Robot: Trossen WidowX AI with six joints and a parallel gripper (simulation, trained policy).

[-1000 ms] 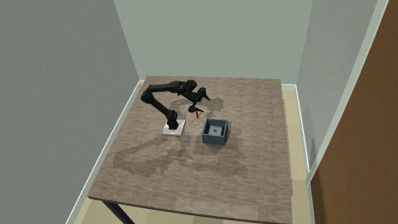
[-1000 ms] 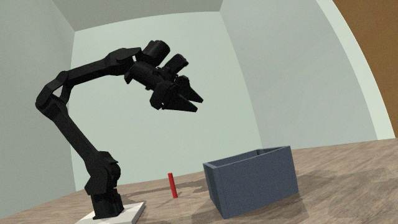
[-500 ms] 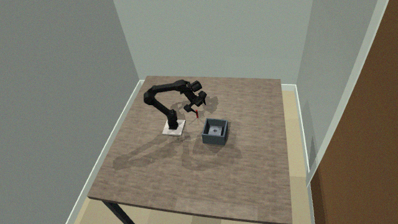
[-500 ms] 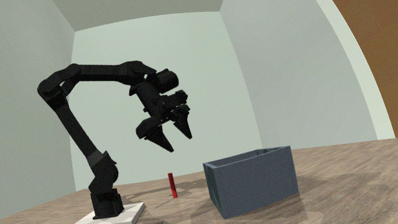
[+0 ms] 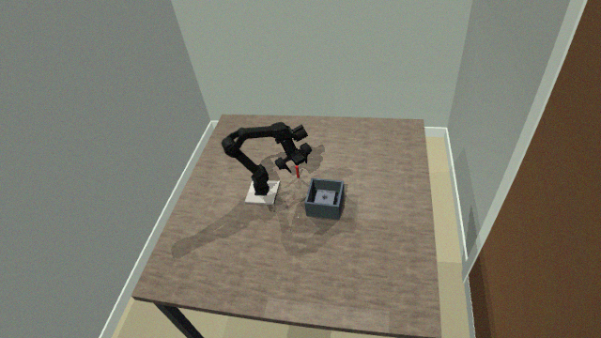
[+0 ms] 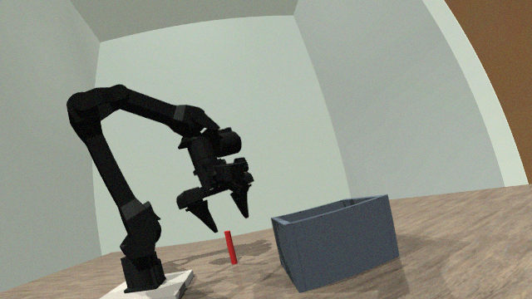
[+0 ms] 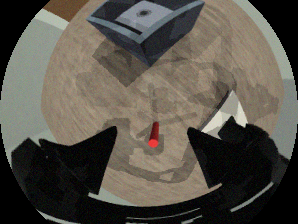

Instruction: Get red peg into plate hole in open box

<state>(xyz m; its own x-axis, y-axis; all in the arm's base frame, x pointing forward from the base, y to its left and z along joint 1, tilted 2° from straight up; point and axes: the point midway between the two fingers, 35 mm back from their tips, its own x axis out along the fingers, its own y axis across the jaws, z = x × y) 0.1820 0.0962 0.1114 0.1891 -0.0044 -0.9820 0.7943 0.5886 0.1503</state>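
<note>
Right now my gripper tip is 20 mm past the red peg, 20 mm to the right of it and 50 mm above it. Round my gripper tip: grey-blue box (150 mm ahead, 150 mm to the right, 70 mm below); light grey plate (150 mm ahead, 150 mm to the right, 50 mm below).
</note>
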